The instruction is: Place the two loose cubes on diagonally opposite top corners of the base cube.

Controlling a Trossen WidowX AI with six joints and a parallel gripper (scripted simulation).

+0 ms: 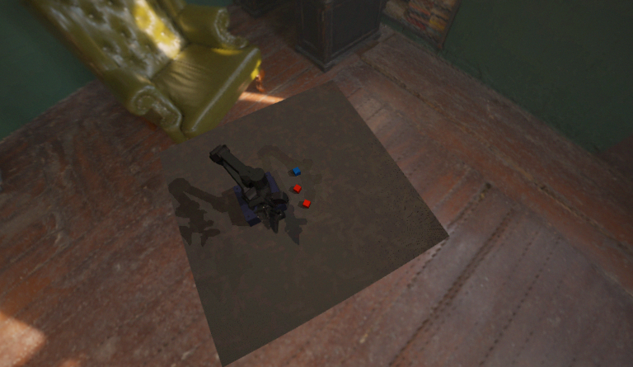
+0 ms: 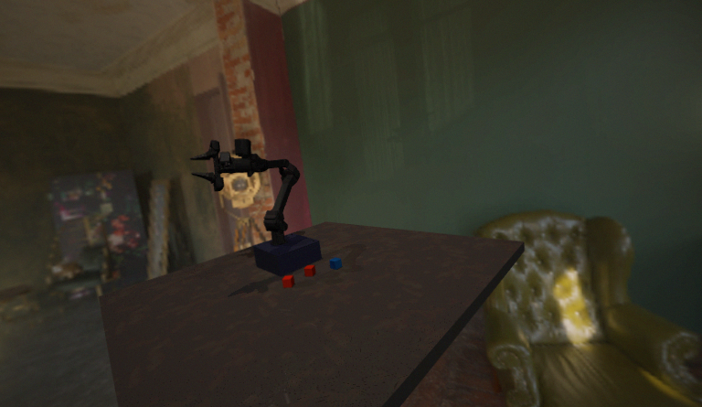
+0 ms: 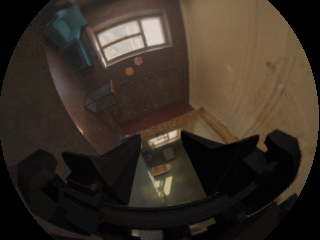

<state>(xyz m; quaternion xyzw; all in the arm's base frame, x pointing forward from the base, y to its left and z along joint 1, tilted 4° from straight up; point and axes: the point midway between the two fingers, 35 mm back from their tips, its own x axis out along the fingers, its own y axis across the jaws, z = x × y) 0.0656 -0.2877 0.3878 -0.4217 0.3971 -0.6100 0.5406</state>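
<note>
My gripper tip is 190 mm short of the blue cube, 430 mm to the right of it and 470 mm above it.
</note>
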